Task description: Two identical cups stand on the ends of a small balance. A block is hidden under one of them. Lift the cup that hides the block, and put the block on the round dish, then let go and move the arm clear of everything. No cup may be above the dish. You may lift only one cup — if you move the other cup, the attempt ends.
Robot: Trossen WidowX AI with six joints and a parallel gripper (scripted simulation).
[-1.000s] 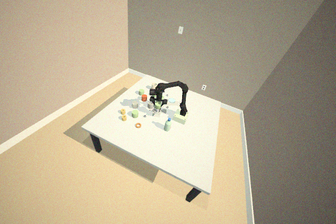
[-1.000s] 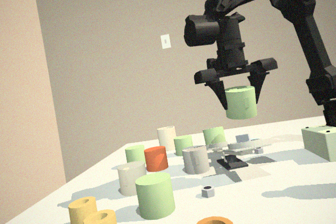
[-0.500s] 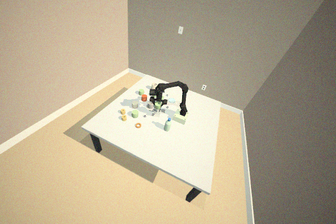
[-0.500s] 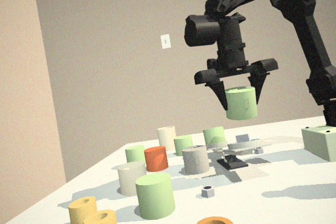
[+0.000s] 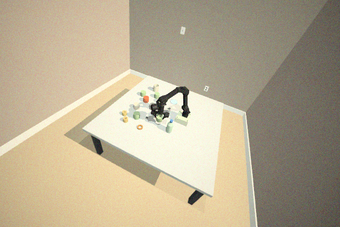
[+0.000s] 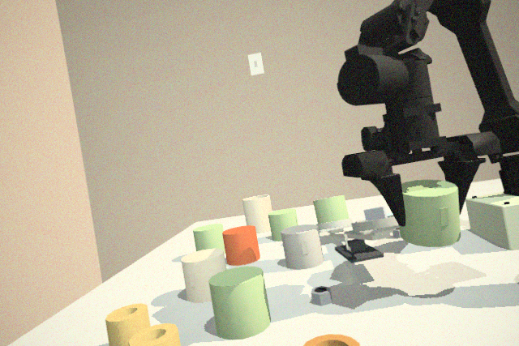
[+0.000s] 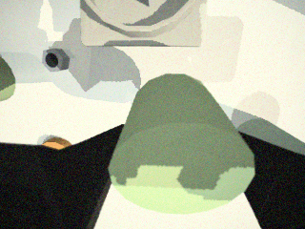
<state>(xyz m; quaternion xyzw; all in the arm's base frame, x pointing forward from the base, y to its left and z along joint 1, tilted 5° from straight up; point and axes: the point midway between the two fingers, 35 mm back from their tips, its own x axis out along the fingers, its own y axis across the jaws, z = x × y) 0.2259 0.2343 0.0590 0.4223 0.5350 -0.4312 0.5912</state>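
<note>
My gripper tip is 10 cm to the left of the small grey-blue block, 5 cm short of it and 1 cm above it. Round my gripper tip: cream cylinder 35 cm ahead, 7 cm to the right, 6 cm below; then balance 22 cm to the right, 9 cm ahead, 6 cm below; then grey cylinder 18 cm ahead, 17 cm to the right, 6 cm below.
</note>
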